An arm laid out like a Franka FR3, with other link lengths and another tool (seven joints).
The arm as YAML. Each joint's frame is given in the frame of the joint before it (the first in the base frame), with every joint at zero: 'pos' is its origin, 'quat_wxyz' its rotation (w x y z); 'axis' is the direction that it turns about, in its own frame. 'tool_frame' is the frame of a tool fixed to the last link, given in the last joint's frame.
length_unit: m
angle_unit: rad
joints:
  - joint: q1
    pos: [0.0, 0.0, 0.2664]
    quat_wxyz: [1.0, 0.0, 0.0, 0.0]
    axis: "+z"
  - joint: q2
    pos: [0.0, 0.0, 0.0]
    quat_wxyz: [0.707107, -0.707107, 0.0, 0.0]
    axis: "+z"
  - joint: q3
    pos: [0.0, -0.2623, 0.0]
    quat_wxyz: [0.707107, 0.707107, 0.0, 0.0]
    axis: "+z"
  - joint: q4
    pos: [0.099, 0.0, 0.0]
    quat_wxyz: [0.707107, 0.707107, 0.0, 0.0]
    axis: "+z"
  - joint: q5
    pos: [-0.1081, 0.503, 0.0]
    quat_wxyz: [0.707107, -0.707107, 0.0, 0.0]
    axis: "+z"
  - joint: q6
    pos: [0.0, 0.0, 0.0]
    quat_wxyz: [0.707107, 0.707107, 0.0, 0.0]
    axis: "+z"
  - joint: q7
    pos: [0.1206, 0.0, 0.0]
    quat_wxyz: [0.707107, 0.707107, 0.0, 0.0]
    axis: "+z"
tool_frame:
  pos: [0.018, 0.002, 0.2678]
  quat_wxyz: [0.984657, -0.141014, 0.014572, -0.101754]
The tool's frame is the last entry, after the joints.
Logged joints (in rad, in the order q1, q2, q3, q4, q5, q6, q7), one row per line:
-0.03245, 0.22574, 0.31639, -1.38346, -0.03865, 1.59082, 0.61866
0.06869, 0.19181, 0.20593, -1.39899, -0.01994, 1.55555, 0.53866
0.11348, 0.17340, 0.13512, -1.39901, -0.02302, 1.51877, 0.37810
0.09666, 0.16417, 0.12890, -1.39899, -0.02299, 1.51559, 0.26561
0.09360, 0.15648, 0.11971, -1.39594, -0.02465, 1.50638, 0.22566
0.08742, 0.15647, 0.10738, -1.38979, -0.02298, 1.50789, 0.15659
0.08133, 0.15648, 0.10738, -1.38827, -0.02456, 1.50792, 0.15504
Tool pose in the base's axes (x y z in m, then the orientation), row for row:
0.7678, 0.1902, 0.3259, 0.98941, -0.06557, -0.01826, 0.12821
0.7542, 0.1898, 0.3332, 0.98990, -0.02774, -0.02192, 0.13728
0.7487, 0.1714, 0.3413, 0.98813, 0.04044, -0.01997, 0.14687
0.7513, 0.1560, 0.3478, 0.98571, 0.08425, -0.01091, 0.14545
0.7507, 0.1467, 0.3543, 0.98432, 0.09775, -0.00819, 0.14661
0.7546, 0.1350, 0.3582, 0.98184, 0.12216, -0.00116, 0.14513
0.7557, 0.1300, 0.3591, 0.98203, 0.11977, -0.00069, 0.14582
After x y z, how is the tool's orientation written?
As a quaternion, x y z w.
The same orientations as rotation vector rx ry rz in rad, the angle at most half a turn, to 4 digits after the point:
2.8777, -0.1907, -0.0531
2.8643, -0.0803, -0.0634
2.8438, 0.1164, -0.0575
2.8391, 0.2427, -0.0314
2.8333, 0.2814, -0.0236
2.8285, 0.3519, -0.0033
2.8280, 0.3449, -0.0020

